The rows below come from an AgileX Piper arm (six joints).
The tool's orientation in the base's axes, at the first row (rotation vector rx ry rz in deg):
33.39 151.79 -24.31
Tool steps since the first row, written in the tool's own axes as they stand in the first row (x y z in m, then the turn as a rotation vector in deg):
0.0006 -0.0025 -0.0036 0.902 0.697 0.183
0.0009 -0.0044 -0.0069 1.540 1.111 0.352
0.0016 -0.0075 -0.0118 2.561 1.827 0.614
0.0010 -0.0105 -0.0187 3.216 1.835 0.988
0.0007 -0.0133 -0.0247 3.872 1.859 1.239
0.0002 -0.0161 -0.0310 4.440 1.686 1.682
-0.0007 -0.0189 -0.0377 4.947 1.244 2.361
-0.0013 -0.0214 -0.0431 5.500 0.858 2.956
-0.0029 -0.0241 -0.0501 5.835 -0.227 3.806
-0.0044 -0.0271 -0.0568 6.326 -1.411 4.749
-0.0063 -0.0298 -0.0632 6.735 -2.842 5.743
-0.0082 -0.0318 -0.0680 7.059 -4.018 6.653
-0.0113 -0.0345 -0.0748 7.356 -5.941 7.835
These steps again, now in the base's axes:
-0.0027 -0.0006 0.0034 -0.381 0.839 -0.696
-0.0049 -0.0010 0.0066 -0.675 1.349 -1.206
-0.0084 -0.0016 0.0112 -1.123 2.214 -2.027
-0.0114 -0.0019 0.0181 -1.551 2.302 -2.642
-0.0143 -0.0022 0.0241 -2.011 2.450 -3.152
-0.0171 -0.0025 0.0304 -2.427 2.326 -3.753
-0.0196 -0.0027 0.0372 -2.842 1.862 -4.478
-0.0219 -0.0031 0.0427 -3.295 1.493 -5.161
-0.0240 -0.0034 0.0501 -3.804 0.350 -5.830
-0.0262 -0.0040 0.0573 -4.460 -0.860 -6.628
-0.0278 -0.0047 0.0643 -5.143 -2.332 -7.384
-0.0286 -0.0053 0.0697 -5.666 -3.579 -8.082
-0.0293 -0.0061 0.0776 -6.421 -5.583 -8.854

